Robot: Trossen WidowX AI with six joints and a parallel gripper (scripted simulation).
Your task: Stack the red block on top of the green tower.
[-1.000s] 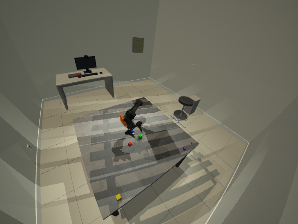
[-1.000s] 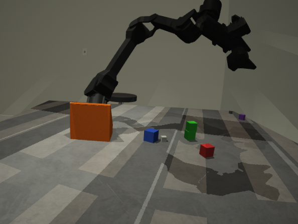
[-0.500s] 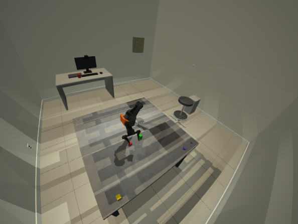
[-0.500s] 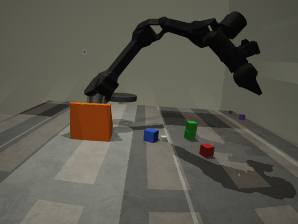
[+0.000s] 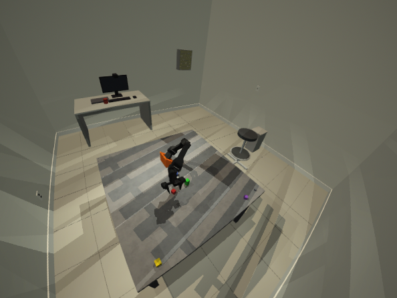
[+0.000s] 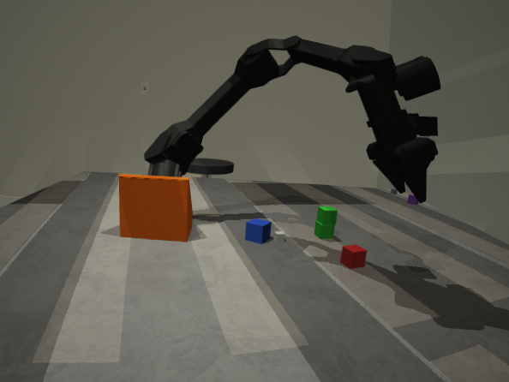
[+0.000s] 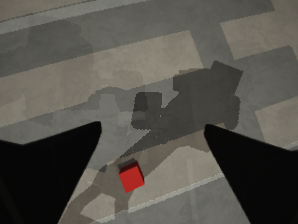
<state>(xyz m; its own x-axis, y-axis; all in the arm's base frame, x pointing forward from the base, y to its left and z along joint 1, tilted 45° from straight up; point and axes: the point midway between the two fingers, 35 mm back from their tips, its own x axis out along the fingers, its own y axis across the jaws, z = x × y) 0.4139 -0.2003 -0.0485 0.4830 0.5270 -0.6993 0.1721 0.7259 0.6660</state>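
Now: gripper tip 8 cm past the red block, 4 cm to the right of it and 12 cm above it. Also, from my gripper tip: blue cube (24 cm behind, 16 cm to the left, 12 cm below); small white cube (19 cm behind, 16 cm to the left, 13 cm below); yellow cube (32 cm ahead, 34 cm to the right, 12 cm below).
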